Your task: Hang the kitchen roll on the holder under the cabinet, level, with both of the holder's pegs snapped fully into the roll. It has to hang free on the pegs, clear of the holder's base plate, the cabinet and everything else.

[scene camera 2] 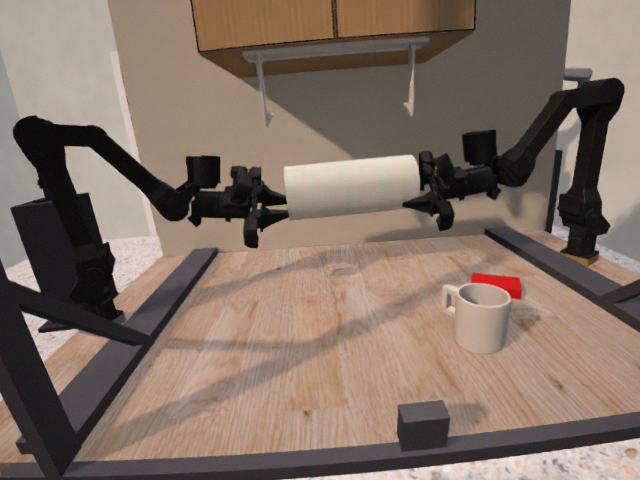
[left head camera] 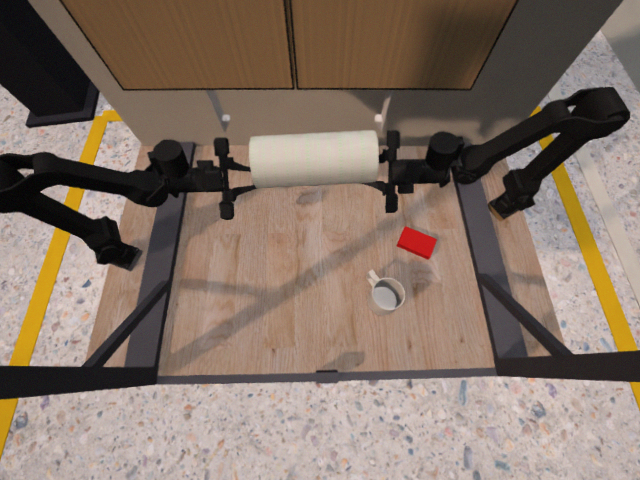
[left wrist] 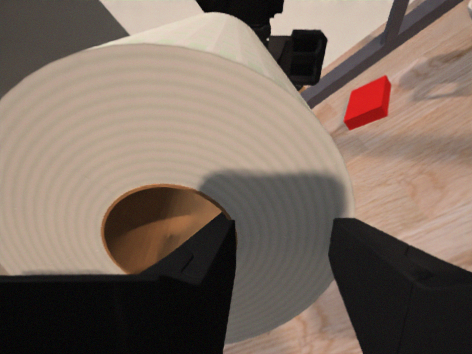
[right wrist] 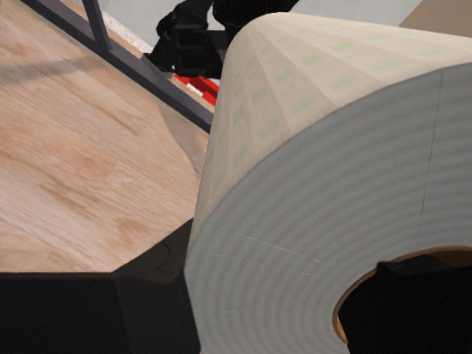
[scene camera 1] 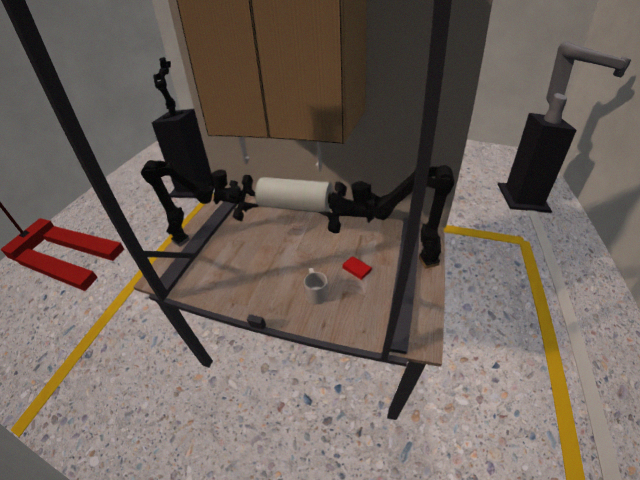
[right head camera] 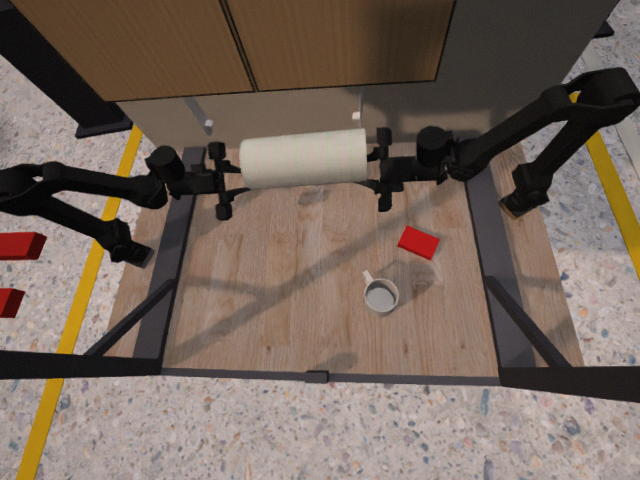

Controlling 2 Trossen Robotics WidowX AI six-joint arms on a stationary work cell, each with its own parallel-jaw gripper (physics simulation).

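Places are measured from the left arm's base along level axes (x back, y right, z up), in centimetres.
Pixels of known places: left gripper, between the fingertips: (scene camera 2: 293, 206) (left head camera: 261, 178) (left wrist: 279, 221) (scene camera 1: 262, 201) (right head camera: 255, 180); right gripper, between the fingertips: (scene camera 2: 396, 197) (left head camera: 355, 173) (right wrist: 263, 217) (scene camera 1: 317, 206) (right head camera: 348, 172); left arm's base, origin of its link: (left head camera: 123, 255) (right wrist: 159, 63) (scene camera 1: 179, 237) (right head camera: 137, 254); right arm's base, origin of its link: (scene camera 2: 579, 252) (left head camera: 504, 206) (scene camera 1: 429, 258) (right head camera: 517, 203).
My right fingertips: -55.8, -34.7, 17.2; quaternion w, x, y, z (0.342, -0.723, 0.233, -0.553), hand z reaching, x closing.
Note:
Ahead of a thing's pixels: the offset from my right fingertips to its top centre, as dx, dy, dz. "*": to the spot under its first point. Level surfaces: height alone.
The white kitchen roll {+10.2, +1.2, +8.8} (left head camera: 314, 158) (right head camera: 303, 159) (scene camera 1: 293, 194) (scene camera 2: 352, 187) is held crosswise in the air, its right end slightly higher in the picture in scene camera 2. My left gripper (left head camera: 252, 178) (scene camera 2: 286, 205) (left wrist: 279, 221) is shut on its left end, one finger at the core hole, the other outside. My right gripper (scene camera 2: 413, 192) (right wrist: 263, 217) is shut on its right end, one finger in the core, the other outside. The holder's base plate {* +10.5, +5.1, +30.4} (scene camera 2: 336, 49) is under the cabinet (scene camera 2: 268, 23). Its left peg {+24.4, +10.0, +30.4} (left head camera: 225, 118) (scene camera 2: 267, 118) and right peg {-3.0, +1.0, +30.4} (left head camera: 378, 118) (scene camera 2: 409, 108) are apart from the roll, above it in scene camera 2.
A light mug {-14.8, +22.4, -10.5} (left head camera: 386, 295) (right head camera: 381, 297) (scene camera 1: 315, 287) (scene camera 2: 481, 317) stands on the wooden table {dz -19.1} (left head camera: 248, 330) (scene camera 2: 258, 382). A red block {-21.2, +4.4, -17.1} (left head camera: 416, 242) (right head camera: 418, 242) (scene camera 1: 356, 267) (left wrist: 369, 102) lies behind it. The wall (scene camera 2: 180, 103) is behind the roll. Dark frame posts (scene camera 1: 431, 93) rise at the table's sides.

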